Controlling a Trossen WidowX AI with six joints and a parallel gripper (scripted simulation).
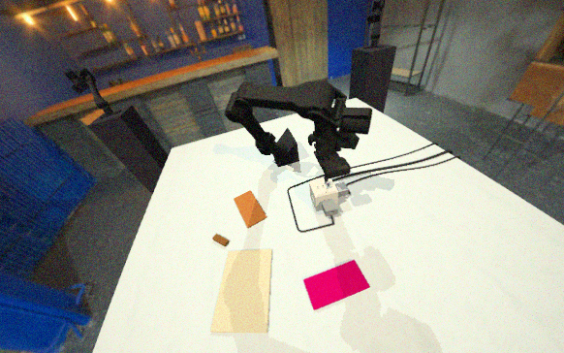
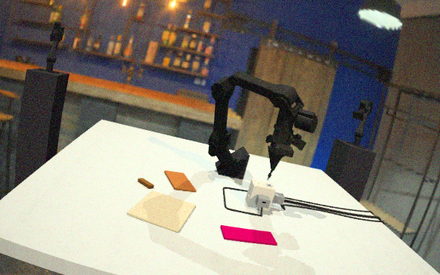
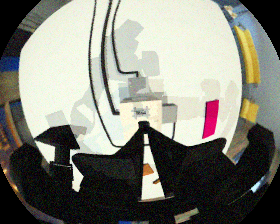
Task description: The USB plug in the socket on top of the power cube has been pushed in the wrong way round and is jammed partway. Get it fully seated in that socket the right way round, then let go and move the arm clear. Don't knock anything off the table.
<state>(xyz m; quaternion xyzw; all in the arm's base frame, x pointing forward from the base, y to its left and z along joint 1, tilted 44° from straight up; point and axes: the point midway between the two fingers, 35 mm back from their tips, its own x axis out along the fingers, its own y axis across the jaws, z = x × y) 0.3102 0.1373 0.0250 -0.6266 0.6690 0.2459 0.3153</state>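
Right now the USB plug is 20 mm below my gripper tip. Round my gripper tip: brown block: 390 mm to the right, 130 mm below, 20 mm ahead; then magenta card: 260 mm ahead, 130 mm below, 100 mm to the right; then orange card: 280 mm to the right, 130 mm below, 80 mm behind.
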